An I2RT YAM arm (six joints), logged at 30 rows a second.
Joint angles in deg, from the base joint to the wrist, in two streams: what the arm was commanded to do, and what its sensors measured. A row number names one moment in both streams.
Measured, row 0: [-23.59 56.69 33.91 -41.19 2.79 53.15]
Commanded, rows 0 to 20: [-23.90 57.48 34.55 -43.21 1.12 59.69]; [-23.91 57.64 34.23 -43.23 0.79 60.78]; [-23.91 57.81 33.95 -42.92 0.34 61.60]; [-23.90 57.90 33.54 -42.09 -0.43 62.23]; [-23.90 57.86 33.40 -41.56 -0.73 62.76]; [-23.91 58.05 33.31 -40.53 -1.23 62.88]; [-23.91 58.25 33.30 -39.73 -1.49 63.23]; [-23.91 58.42 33.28 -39.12 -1.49 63.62]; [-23.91 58.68 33.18 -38.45 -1.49 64.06]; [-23.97 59.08 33.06 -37.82 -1.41 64.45]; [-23.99 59.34 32.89 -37.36 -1.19 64.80]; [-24.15 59.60 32.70 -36.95 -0.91 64.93]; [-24.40 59.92 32.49 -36.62 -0.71 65.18]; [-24.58 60.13 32.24 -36.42 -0.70 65.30]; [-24.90 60.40 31.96 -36.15 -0.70 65.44]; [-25.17 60.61 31.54 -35.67 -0.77 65.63]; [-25.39 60.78 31.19 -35.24 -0.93 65.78]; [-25.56 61.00 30.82 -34.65 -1.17 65.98]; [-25.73 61.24 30.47 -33.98 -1.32 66.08]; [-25.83 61.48 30.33 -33.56 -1.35 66.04]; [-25.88 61.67 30.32 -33.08 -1.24 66.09]
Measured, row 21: [-25.50 61.14 31.29 -34.30 -1.50 63.75]
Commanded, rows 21 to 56: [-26.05 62.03 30.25 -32.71 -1.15 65.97]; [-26.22 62.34 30.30 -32.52 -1.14 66.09]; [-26.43 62.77 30.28 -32.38 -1.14 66.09]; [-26.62 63.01 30.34 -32.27 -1.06 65.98]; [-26.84 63.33 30.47 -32.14 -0.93 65.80]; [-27.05 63.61 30.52 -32.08 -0.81 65.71]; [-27.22 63.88 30.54 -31.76 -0.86 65.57]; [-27.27 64.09 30.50 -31.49 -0.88 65.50]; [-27.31 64.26 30.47 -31.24 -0.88 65.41]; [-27.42 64.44 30.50 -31.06 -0.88 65.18]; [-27.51 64.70 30.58 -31.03 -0.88 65.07]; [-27.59 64.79 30.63 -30.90 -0.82 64.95]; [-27.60 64.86 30.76 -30.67 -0.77 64.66]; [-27.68 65.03 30.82 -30.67 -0.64 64.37]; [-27.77 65.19 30.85 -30.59 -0.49 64.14]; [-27.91 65.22 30.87 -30.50 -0.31 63.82]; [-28.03 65.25 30.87 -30.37 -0.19 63.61]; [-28.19 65.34 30.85 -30.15 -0.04 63.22]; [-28.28 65.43 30.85 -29.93 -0.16 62.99]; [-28.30 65.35 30.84 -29.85 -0.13 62.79]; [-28.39 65.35 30.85 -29.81 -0.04 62.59]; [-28.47 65.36 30.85 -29.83 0.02 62.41]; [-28.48 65.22 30.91 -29.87 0.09 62.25]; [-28.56 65.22 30.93 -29.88 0.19 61.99]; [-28.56 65.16 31.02 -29.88 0.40 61.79]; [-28.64 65.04 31.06 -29.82 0.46 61.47]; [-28.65 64.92 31.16 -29.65 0.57 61.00]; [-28.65 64.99 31.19 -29.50 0.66 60.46]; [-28.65 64.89 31.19 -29.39 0.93 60.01]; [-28.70 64.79 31.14 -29.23 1.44 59.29]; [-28.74 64.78 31.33 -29.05 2.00 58.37]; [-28.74 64.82 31.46 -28.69 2.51 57.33]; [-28.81 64.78 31.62 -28.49 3.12 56.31]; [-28.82 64.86 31.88 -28.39 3.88 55.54]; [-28.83 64.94 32.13 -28.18 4.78 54.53]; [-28.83 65.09 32.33 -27.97 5.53 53.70]
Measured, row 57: [-28.47 65.12 30.96 -28.34 1.72 57.34]
